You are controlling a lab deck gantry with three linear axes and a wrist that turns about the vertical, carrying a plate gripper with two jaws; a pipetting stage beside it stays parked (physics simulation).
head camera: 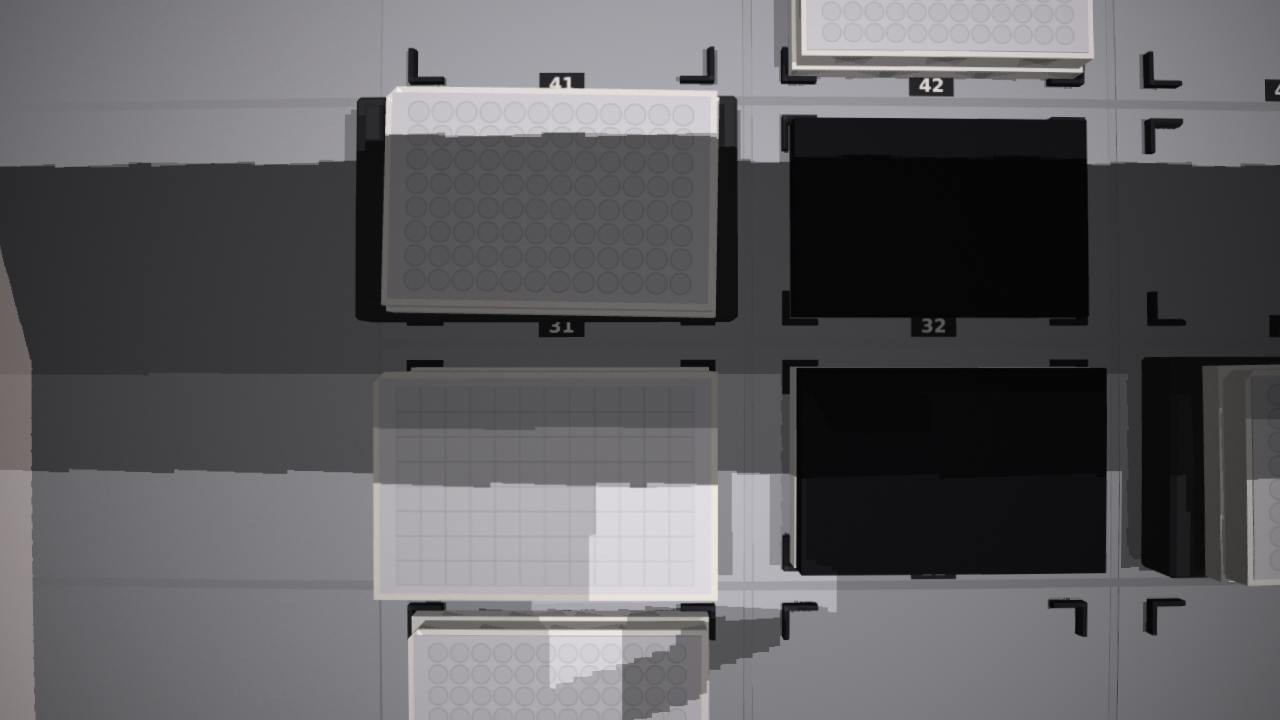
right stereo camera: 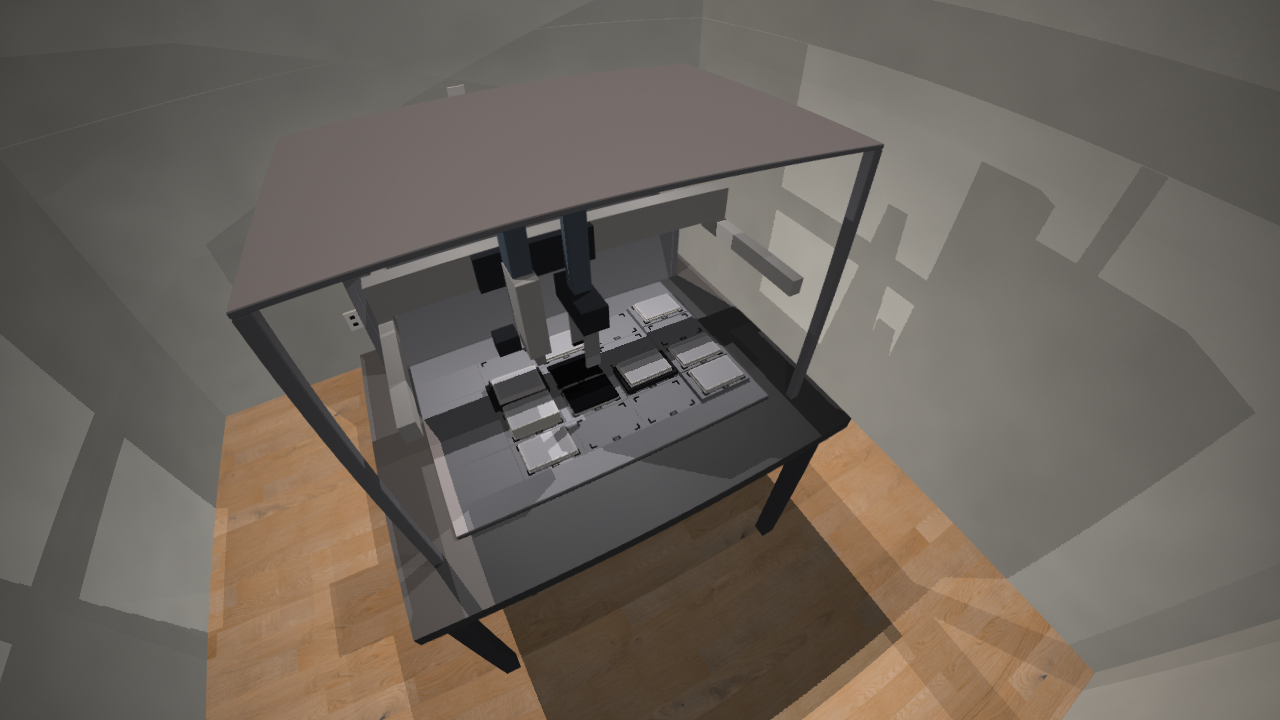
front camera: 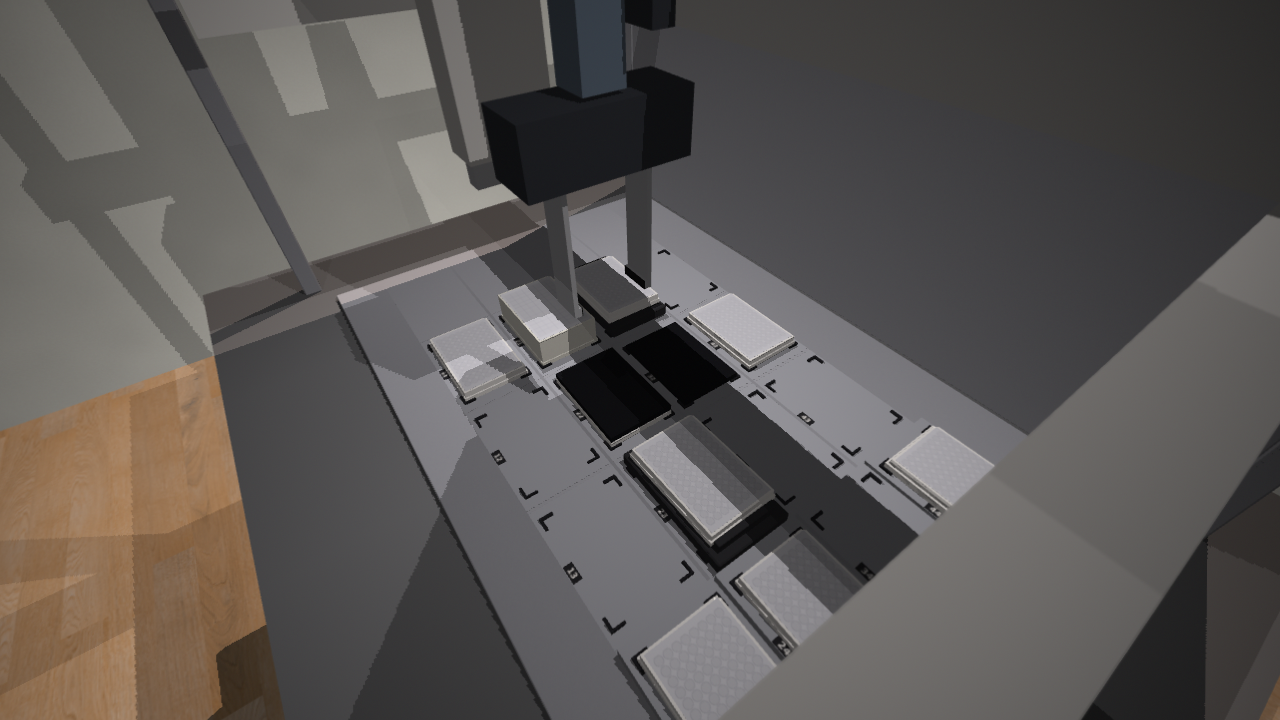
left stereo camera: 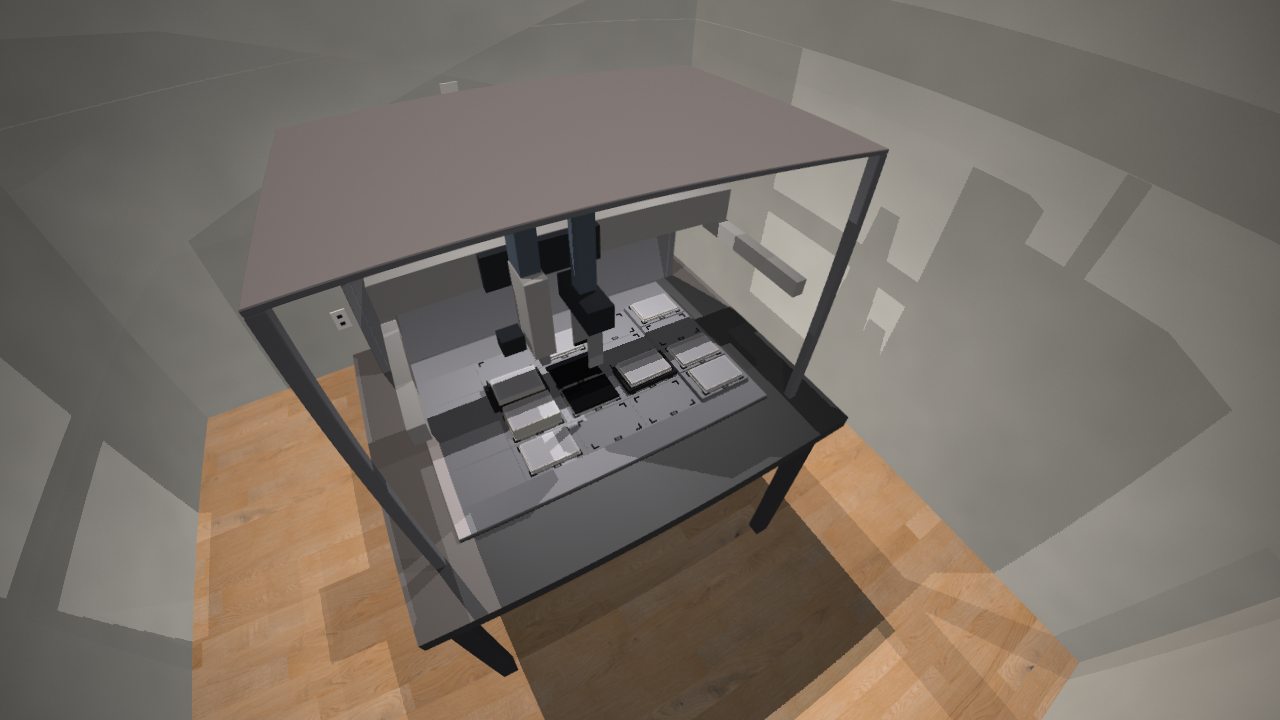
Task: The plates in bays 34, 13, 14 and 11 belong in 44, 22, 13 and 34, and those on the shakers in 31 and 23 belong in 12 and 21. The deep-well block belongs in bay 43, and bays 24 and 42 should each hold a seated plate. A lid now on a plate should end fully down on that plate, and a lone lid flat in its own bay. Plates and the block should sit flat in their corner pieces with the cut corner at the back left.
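Seen in the pictures: gripper, fingertip midpoint: (right stereo camera: 586, 353) (front camera: 605, 293) (left stereo camera: 588, 353); robot's base at its link origin: (right stereo camera: 529, 474) (front camera: 430, 346) (left stereo camera: 531, 475).
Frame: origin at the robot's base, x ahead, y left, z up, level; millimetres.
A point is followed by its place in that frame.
Note:
My gripper (front camera: 608, 300) @(x 228, y 150, z 160 mm) (left stereo camera: 588, 354) @(x 228, y 150, z 160 mm) is open and empty, raised above bay 22. Below it, a plate under a black lid (front camera: 613, 394) @(x 237, y 147, z 17 mm) (head camera: 948, 470) @(x 225, y 150, z 17 mm) lies flat in 22. A lone black lid (front camera: 684, 358) @(x 232, y 262, z 8 mm) (head camera: 939, 223) @(x 226, y 254, z 8 mm) lies in 32. The deep-well block (front camera: 523, 308) @(x 51, y 124, z 42 mm) (head camera: 537, 537) @(x 61, y 132, z 42 mm) is in 21. White plates stand on the shakers in 31 (head camera: 554, 205) @(x 67, y 253, z 37 mm) and 23 (front camera: 689, 474) @(x 390, y 138, z 36 mm). Other plates are in 11 (front camera: 474, 358) @(x 75, y 37, z 14 mm) (head camera: 474, 680) @(x 30, y 63, z 14 mm), 14 (front camera: 707, 662) @(x 530, y 42, z 29 mm), 24 (front camera: 778, 586) @(x 520, y 131, z 29 mm), 42 (front camera: 741, 329) @(x 238, y 357, z 14 mm) and 44 (front camera: 939, 465) @(x 529, y 357, z 29 mm) (left stereo camera: 653, 307) @(x 549, y 357, z 29 mm).
Bays 12, 13, 41 and 43 hold no plate; bay 34 is partly hidden in the front view. A light pipetting column (left stereo camera: 532, 313) @(x 88, y 74, z 398 mm) (right stereo camera: 528, 313) @(x 94, y 74, z 397 mm) stands beside my gripper, to its left in the stereo views. A grey beam (front camera: 1074, 501) @(x 619, y 18, z 400 mm) crosses the right foreground.

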